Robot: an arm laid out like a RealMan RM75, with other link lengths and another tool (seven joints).
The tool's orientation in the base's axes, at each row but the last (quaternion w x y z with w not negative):
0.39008 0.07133 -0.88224 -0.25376
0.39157 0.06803 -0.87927 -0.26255
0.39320 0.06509 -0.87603 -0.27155
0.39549 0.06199 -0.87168 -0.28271
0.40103 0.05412 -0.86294 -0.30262
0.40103 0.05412 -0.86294 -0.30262
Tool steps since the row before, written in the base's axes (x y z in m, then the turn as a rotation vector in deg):
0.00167 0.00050 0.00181 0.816 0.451 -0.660
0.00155 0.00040 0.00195 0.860 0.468 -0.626
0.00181 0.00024 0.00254 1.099 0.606 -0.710
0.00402 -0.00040 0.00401 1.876 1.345 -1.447
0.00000 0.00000 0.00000 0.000 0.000 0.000
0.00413 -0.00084 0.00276 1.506 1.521 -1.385
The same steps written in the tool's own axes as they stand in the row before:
-0.00013 0.00146 -0.00204 -1.136 0.115 -0.040
0.00008 0.00148 -0.00204 -1.149 0.151 -0.084
0.00035 0.00172 -0.00259 -1.412 0.247 -0.153
0.00003 0.00230 -0.00520 -2.668 0.552 0.001
0.00000 0.00000 0.00000 0.000 0.000 0.000
-0.00068 0.00150 -0.00476 -2.437 0.675 0.323

